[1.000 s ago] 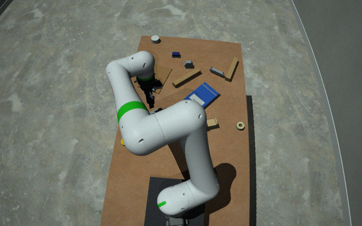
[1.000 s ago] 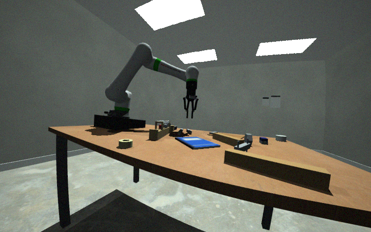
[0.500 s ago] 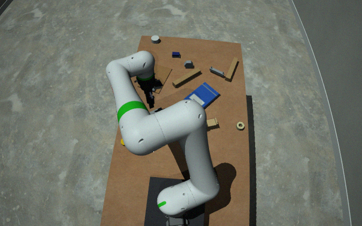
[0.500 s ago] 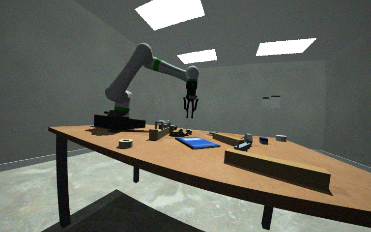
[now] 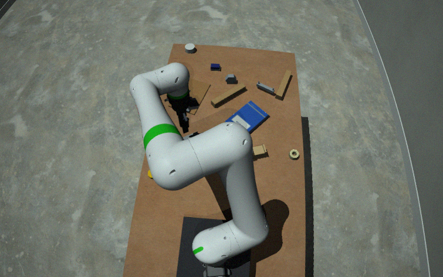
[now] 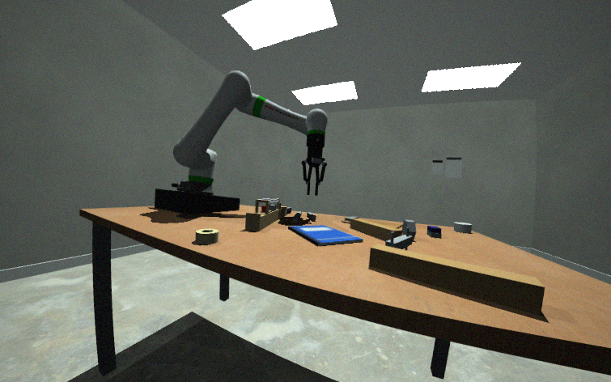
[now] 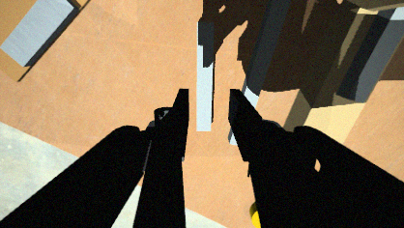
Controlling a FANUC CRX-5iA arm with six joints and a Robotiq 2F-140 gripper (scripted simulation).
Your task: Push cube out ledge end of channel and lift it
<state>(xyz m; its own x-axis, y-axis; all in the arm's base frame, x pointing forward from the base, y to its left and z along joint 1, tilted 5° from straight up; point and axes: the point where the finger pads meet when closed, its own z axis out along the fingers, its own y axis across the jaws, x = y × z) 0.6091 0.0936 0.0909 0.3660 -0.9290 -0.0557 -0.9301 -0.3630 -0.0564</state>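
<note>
Right now my hand is 140 mm above the thin pale grey stick. Also, from my hand: short grey bar 150 mm behind, 120 mm to the right, 90 mm below; then yellow disc 190 mm behind, 180 mm to the left, 140 mm below; then wooden channel 230 mm to the right, 130 mm behind, 90 mm below.
</note>
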